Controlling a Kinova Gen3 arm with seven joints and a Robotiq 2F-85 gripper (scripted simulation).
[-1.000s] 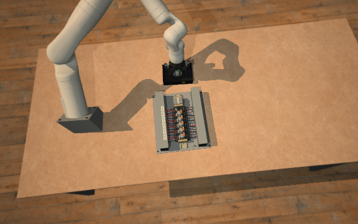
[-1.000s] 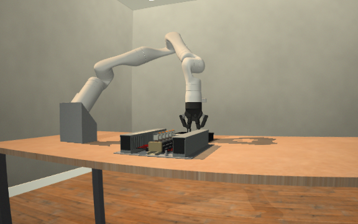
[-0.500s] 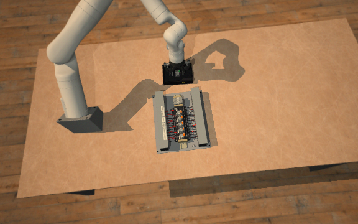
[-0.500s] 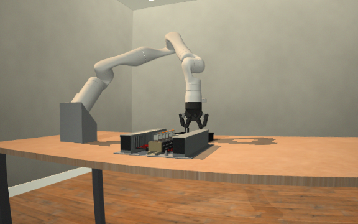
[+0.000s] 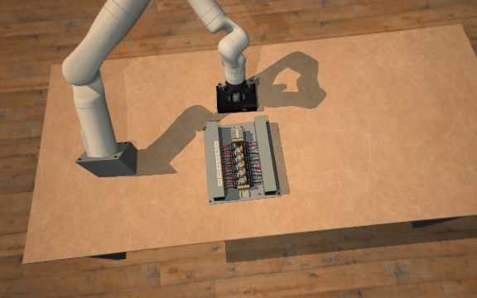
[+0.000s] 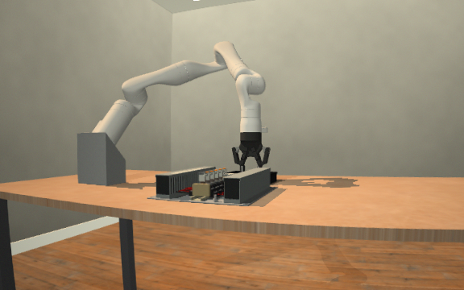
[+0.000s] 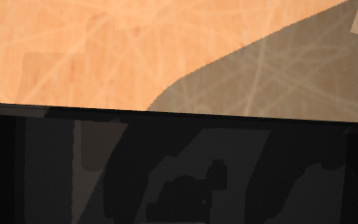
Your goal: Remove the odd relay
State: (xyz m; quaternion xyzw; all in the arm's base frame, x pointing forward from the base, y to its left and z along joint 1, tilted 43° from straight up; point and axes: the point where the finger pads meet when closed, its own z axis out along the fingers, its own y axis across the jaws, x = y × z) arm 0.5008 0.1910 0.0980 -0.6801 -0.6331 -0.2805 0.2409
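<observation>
My gripper is now 2 cm above the black parts tray. The rest, counted from my hand: relay panel (3 cm behind, 27 cm to the right).
</observation>
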